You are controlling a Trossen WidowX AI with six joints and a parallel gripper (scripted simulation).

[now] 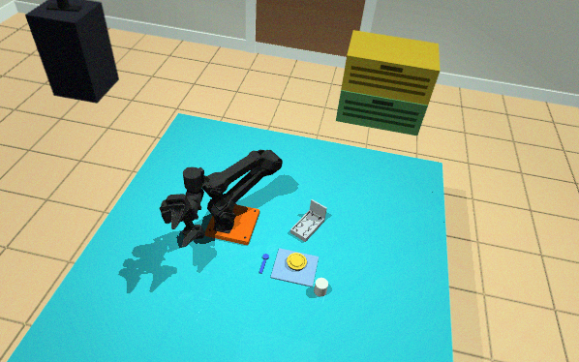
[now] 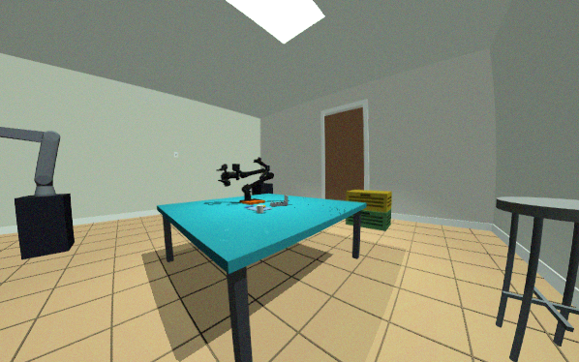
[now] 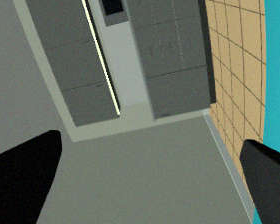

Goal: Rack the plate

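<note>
Now: gripper tip 35 cm short of the yellow plate, 24 cm above it and 17 cm to the right of it. The rest, counted from my gripper tip: grey dish rack 36 cm to the left, 36 cm ahead, 23 cm below; blue spoon 25 cm below, 24 cm ahead, 15 cm to the left; white cup 45 cm ahead, 23 cm below, 8 cm to the left.
</note>
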